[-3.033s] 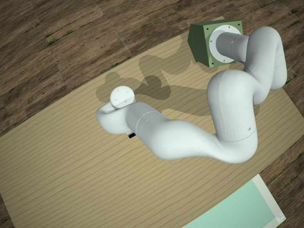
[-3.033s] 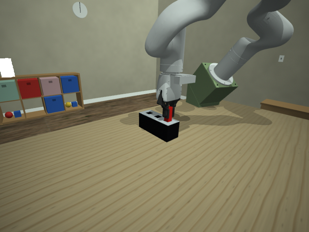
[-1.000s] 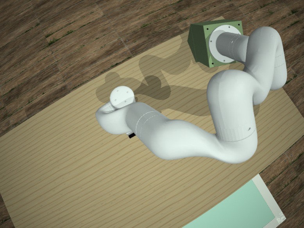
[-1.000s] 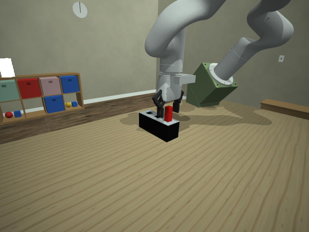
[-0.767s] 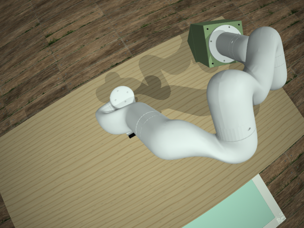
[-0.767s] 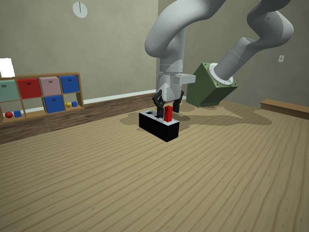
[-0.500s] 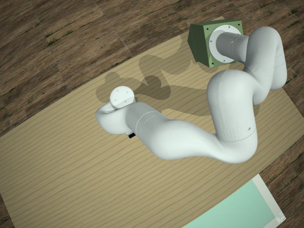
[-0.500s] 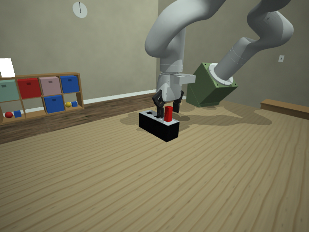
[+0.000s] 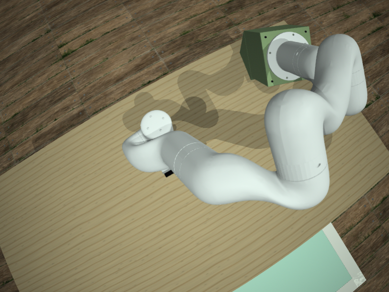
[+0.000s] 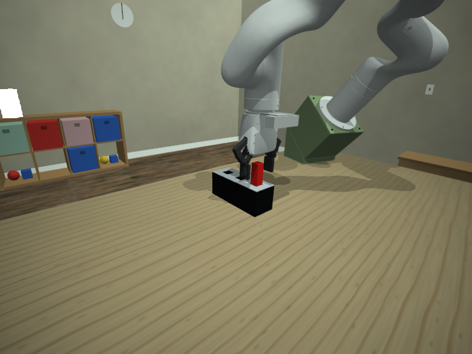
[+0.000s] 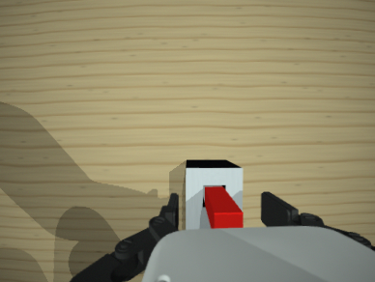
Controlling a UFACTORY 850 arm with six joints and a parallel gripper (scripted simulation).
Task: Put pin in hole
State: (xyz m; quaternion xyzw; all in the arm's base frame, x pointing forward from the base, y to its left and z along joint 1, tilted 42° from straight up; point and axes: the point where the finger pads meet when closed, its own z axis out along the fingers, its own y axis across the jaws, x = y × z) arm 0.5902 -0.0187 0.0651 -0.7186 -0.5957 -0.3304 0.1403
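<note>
My hand is right at the pin. The rest, counted from my hand: block 10 mm behind, 60 mm to the right, 70 mm below.
</note>
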